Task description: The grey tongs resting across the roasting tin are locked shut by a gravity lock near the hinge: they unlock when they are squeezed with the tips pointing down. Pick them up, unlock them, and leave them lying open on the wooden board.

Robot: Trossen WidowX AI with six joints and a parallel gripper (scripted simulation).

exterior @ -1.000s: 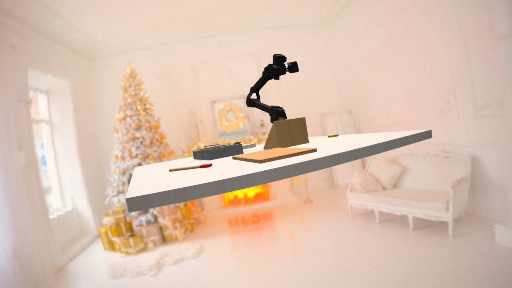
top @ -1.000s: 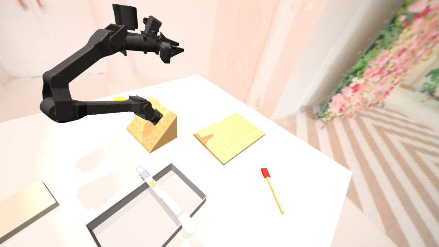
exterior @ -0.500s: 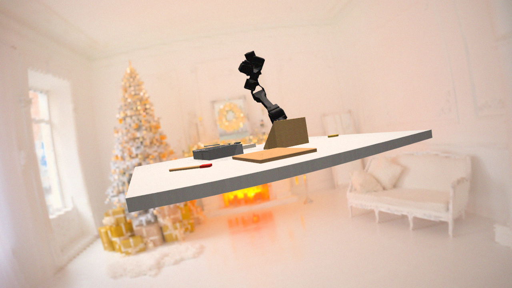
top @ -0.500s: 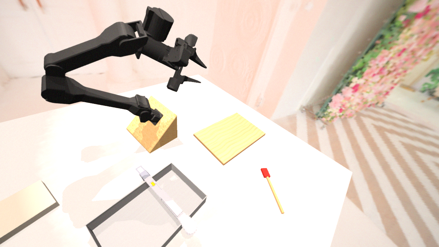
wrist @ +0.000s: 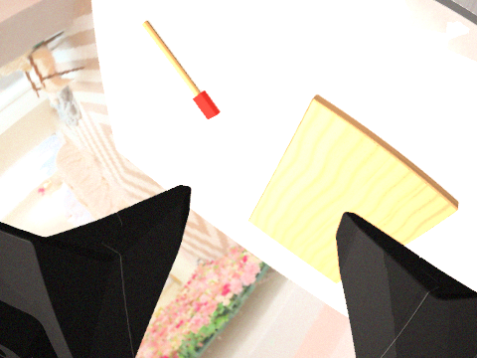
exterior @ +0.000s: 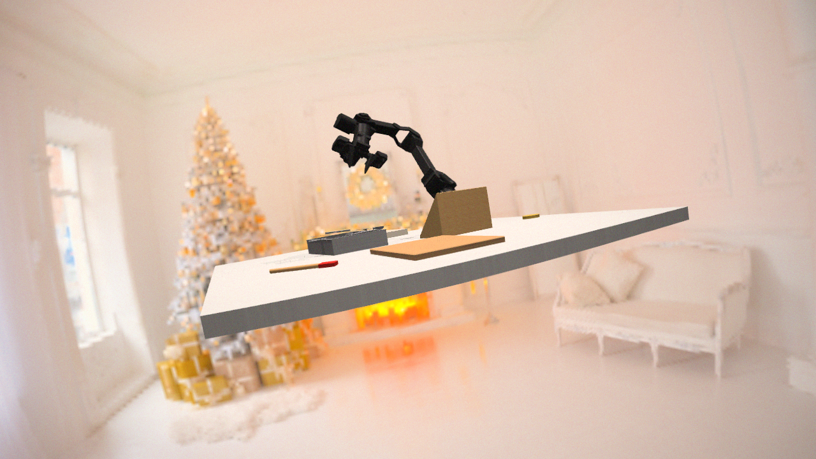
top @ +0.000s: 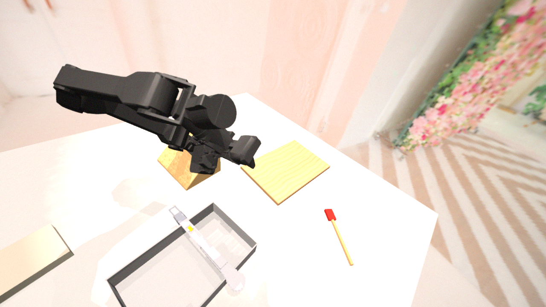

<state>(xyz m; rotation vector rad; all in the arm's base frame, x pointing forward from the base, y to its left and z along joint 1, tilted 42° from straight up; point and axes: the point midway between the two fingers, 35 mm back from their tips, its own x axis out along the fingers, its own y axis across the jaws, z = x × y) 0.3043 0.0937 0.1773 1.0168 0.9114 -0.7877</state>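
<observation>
Right now my gripper tip is 20 cm above the yellow lock piece, 15 cm to the left of it and 5 cm past it. From my gripper tip the other things lie so: roasting tin 24 cm below, 20 cm to the right, 2 cm ahead; then wooden board 33 cm to the left, 26 cm below, 5 cm behind; then beige slab 49 cm to the right, 27 cm behind, 25 cm below.
</observation>
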